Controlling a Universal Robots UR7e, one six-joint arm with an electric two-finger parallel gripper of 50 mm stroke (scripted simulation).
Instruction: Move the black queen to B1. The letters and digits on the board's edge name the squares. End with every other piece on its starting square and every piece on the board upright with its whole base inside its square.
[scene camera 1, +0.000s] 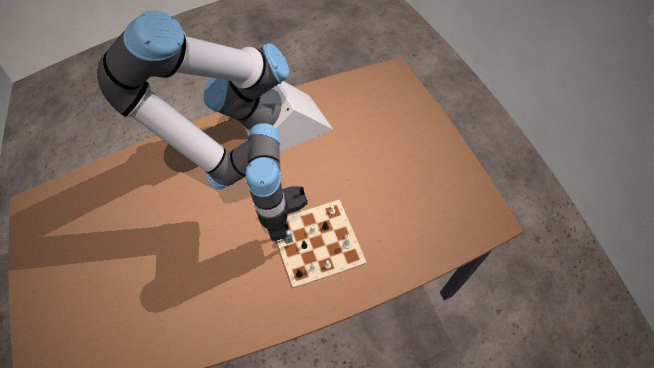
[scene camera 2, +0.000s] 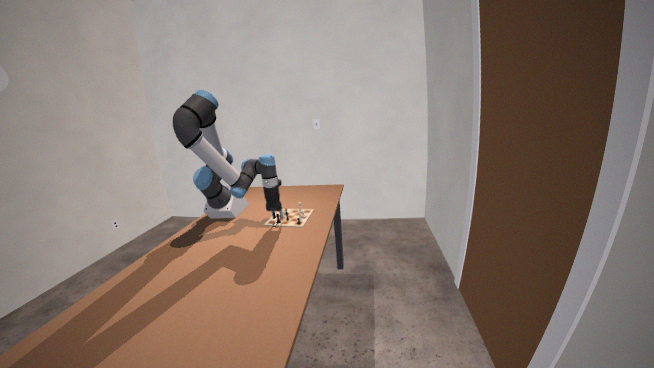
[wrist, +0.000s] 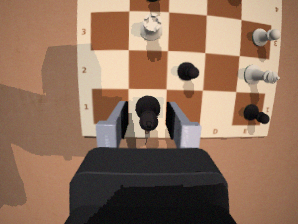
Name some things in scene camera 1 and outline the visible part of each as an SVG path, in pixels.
A chessboard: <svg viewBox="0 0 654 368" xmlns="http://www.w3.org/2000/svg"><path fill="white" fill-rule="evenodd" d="M340 200L287 216L288 230L292 232L293 242L286 244L284 239L281 239L277 243L293 288L367 263ZM298 269L300 269L303 273L303 276L300 278L296 275ZM311 262L314 262L317 266L316 272L310 271ZM326 261L330 261L331 267L329 269L326 269L324 267ZM303 240L305 240L308 244L308 247L306 249L303 249L301 247ZM350 234L352 246L349 249L345 249L343 247L343 242L346 241L345 235ZM315 224L317 229L316 234L310 233L310 226ZM324 222L327 222L327 225L329 226L328 230L323 230L322 226Z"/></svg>
